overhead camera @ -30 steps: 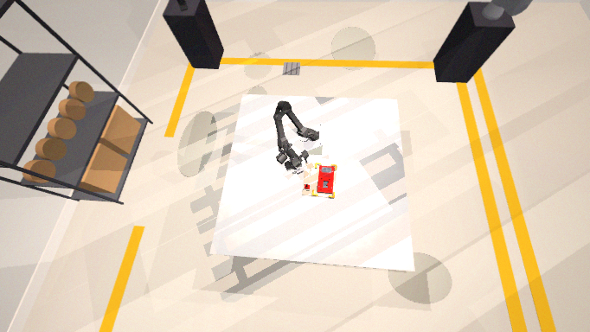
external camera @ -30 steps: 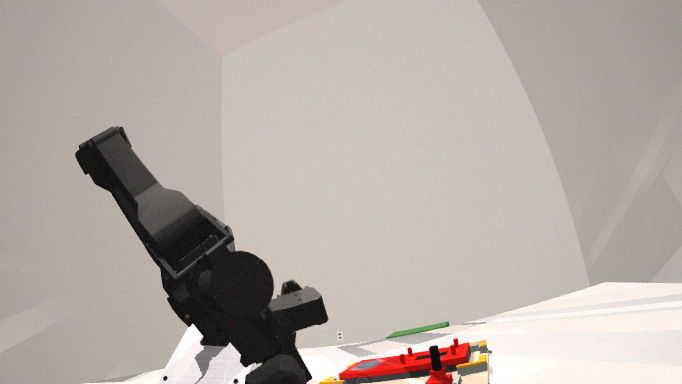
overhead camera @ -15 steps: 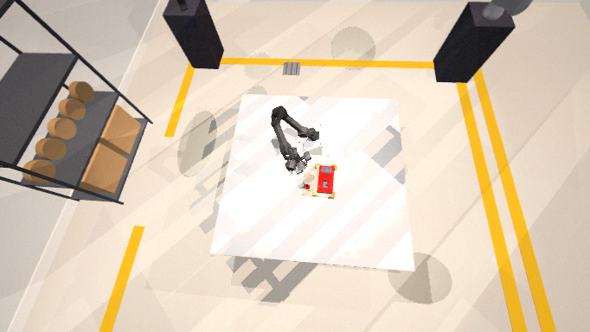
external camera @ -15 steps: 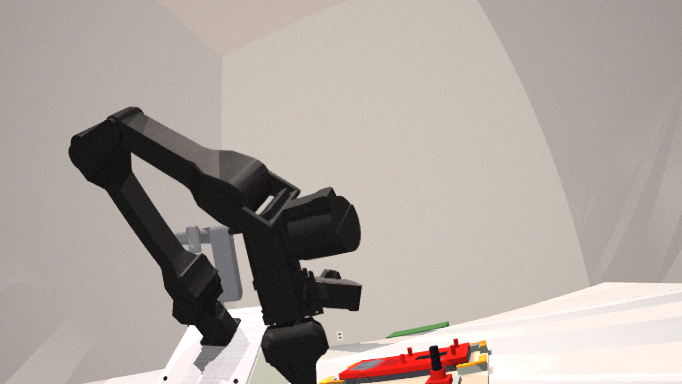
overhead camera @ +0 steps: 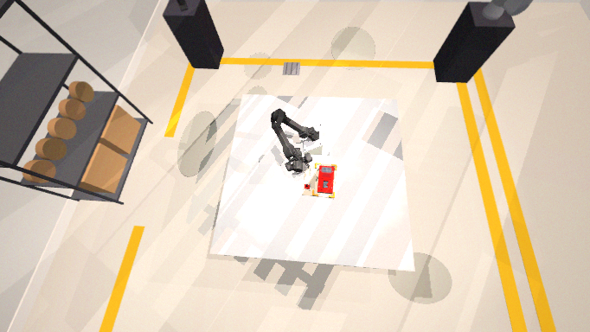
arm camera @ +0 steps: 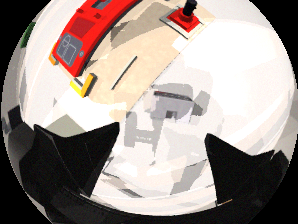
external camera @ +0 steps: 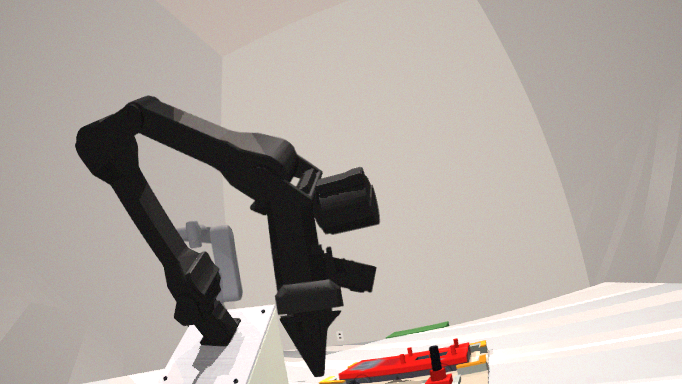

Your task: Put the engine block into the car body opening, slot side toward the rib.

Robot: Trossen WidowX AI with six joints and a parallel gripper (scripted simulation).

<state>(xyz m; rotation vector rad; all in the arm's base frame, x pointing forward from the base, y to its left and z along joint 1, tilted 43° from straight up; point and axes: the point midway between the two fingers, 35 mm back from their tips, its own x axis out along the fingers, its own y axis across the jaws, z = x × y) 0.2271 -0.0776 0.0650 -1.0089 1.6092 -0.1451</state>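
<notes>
The grey engine block is 4 cm below my gripper tip and 1 cm ahead of it.
</notes>
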